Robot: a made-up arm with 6 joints. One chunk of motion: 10 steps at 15 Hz.
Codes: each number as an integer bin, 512 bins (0 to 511) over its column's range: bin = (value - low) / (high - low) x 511, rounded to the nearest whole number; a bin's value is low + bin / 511 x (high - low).
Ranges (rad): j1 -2.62..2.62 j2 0..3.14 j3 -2.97..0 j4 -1.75..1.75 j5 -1.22..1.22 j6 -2.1..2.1
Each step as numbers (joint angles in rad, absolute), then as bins.
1 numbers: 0.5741 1.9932 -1.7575 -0.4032 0.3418 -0.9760
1 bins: 311 324 209 197 327 137
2 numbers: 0.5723 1.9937 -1.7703 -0.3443 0.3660 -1.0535
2 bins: 311 324 206 205 332 127
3 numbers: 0.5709 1.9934 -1.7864 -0.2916 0.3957 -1.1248
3 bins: 311 324 204 213 338 119
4 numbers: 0.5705 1.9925 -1.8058 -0.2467 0.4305 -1.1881
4 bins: 311 324 200 219 346 111
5 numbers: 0.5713 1.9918 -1.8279 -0.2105 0.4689 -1.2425
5 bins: 311 324 197 225 354 104
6 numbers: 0.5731 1.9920 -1.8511 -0.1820 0.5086 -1.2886
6 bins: 311 324 193 229 362 99
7 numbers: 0.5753 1.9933 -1.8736 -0.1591 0.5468 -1.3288
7 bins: 312 324 189 232 370 94
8 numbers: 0.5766 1.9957 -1.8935 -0.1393 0.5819 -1.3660
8 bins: 312 325 185 235 377 89
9 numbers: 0.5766 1.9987 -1.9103 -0.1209 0.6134 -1.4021
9 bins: 312 325 182 238 384 85
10 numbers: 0.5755 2.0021 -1.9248 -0.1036 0.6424 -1.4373
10 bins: 312 326 180 240 390 81
